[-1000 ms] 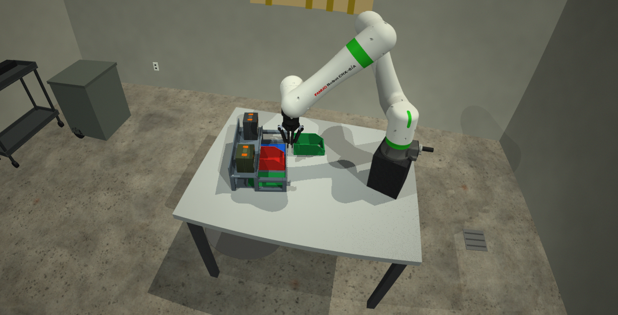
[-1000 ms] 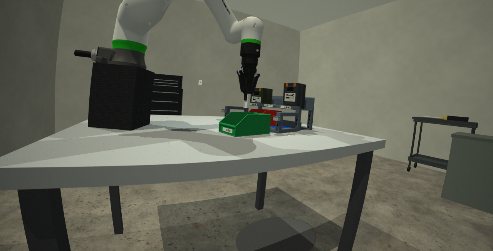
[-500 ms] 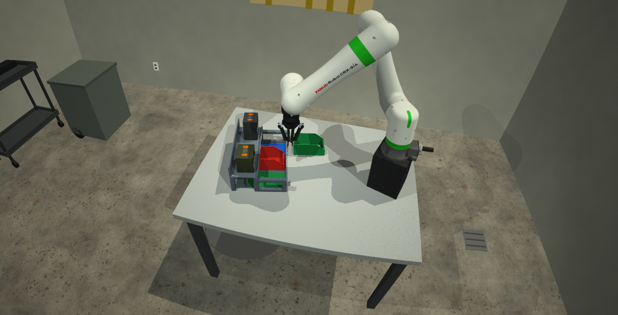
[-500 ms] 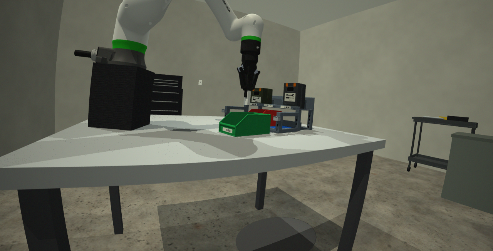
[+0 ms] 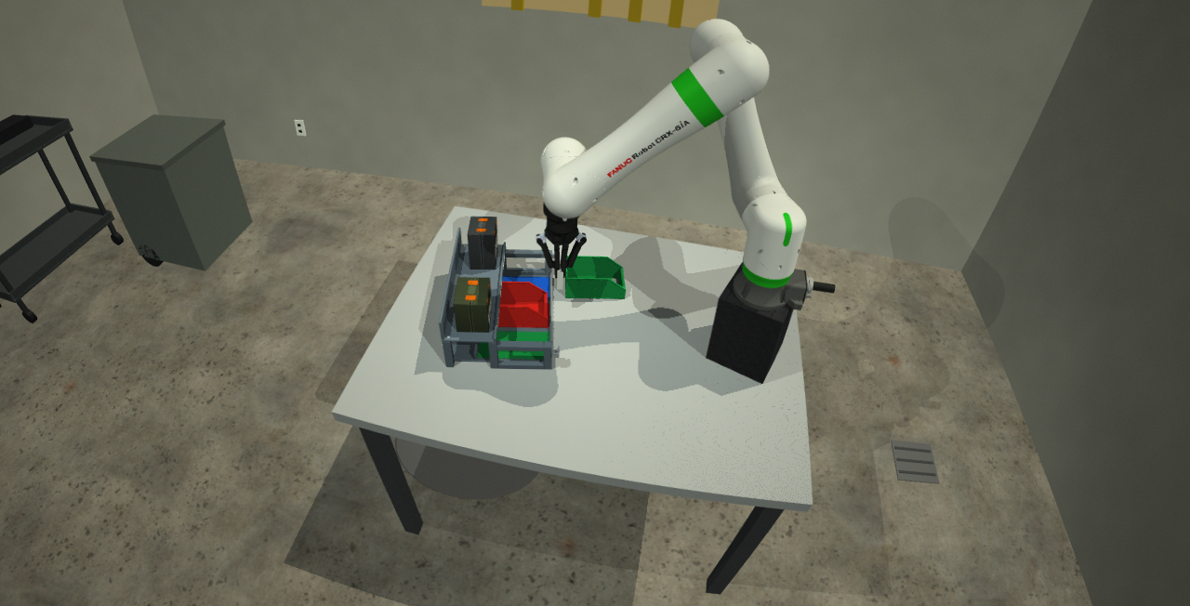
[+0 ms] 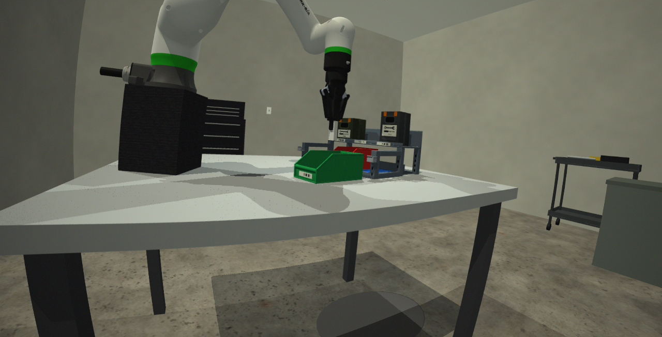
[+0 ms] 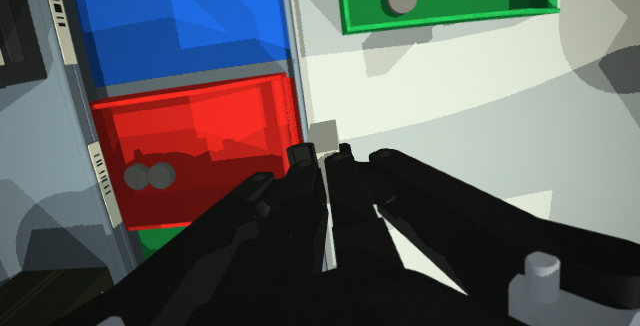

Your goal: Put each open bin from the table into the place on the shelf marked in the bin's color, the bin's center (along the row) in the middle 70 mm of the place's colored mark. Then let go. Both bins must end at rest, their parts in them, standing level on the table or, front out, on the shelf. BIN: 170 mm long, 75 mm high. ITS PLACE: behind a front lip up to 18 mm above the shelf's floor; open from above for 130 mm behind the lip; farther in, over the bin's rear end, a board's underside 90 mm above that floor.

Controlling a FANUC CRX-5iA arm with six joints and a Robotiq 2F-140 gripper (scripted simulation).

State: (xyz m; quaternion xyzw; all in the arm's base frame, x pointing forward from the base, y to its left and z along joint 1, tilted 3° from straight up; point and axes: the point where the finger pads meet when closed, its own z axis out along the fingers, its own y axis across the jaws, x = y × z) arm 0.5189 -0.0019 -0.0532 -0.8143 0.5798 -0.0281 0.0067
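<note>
My hand is 14 cm to the left of the green bin, 10 cm above it and 7 cm past it. Round my hand: red bin 11 cm ahead, 9 cm below, 4 cm to the left.
</note>
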